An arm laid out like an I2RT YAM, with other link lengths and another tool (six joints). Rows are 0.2 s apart.
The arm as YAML. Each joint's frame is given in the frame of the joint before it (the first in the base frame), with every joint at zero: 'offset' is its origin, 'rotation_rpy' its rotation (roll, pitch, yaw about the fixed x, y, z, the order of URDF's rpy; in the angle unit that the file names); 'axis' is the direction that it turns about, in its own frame. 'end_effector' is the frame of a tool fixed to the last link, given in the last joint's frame.
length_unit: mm
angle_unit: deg
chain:
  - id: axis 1
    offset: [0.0, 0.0, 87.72]
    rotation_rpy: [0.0, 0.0, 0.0]
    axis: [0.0, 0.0, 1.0]
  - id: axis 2
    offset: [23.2, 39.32, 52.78]
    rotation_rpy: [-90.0, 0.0, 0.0]
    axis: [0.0, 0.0, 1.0]
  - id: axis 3
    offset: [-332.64, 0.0, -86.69]
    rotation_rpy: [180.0, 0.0, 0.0]
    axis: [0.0, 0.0, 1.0]
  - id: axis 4
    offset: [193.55, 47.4, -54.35]
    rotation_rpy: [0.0, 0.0, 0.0]
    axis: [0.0, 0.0, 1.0]
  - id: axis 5
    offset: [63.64, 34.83, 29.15]
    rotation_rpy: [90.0, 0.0, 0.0]
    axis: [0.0, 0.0, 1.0]
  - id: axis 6
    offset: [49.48, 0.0, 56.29]
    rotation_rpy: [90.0, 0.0, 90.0]
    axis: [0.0, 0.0, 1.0]
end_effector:
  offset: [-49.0, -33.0, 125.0]
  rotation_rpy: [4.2, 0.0, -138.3]
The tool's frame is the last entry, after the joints.
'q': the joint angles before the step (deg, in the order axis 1, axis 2, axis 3, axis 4, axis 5, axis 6). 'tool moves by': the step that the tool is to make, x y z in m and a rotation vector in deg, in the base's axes. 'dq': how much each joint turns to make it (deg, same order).
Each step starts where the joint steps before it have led.
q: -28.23, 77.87, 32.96, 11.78, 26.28, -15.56
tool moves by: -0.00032, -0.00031, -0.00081, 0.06, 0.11, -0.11
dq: -0.04, 0.09, -0.06, 0.01, 0.06, 0.04
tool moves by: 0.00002, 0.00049, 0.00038, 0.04, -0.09, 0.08
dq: 0.04, -0.11, 0.01, -0.08, -0.08, 0.05
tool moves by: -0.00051, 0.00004, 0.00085, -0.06, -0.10, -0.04
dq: -0.03, -0.20, 0.03, -0.11, 0.01, 0.00
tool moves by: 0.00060, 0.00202, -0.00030, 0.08, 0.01, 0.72
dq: -0.02, -0.13, -0.15, 0.15, -0.66, -0.39
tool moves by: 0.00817, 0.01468, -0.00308, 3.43, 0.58, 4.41
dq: 0.07, 0.22, 1.86, -3.71, -5.13, -0.16
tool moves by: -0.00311, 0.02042, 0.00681, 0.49, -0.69, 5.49
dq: -0.03, -3.41, -0.26, -1.96, -4.98, -2.62
